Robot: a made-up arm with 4 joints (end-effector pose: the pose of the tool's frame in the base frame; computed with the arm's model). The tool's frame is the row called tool.
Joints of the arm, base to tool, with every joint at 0 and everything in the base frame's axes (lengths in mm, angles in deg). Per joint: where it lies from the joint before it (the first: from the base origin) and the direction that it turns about. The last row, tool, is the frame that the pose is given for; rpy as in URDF.
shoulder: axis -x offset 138 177 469
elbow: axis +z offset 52 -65 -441
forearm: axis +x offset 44 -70 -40
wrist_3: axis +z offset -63 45 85
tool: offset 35 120 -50 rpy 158.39 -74.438 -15.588
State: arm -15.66 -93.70 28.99 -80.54
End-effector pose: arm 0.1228 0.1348 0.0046 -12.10 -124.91 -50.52
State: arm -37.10 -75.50 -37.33 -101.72
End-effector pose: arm 0.1552 0.3110 0.0126 -5.24 -62.09 -31.14
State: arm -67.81 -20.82 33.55 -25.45
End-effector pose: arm 0.2592 0.5006 0.2684 -105.18 115.41 11.55
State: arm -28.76 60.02 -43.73 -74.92
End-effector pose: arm 0.2561 0.4272 0.0530 81.75 -76.66 111.22
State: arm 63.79 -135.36 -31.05 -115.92
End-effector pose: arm 0.0777 -0.2344 0.3290 -136.98 -86.65 -40.04
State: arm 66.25 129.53 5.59 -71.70
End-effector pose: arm 0.1412 -0.2140 0.2619 101.68 69.12 54.69
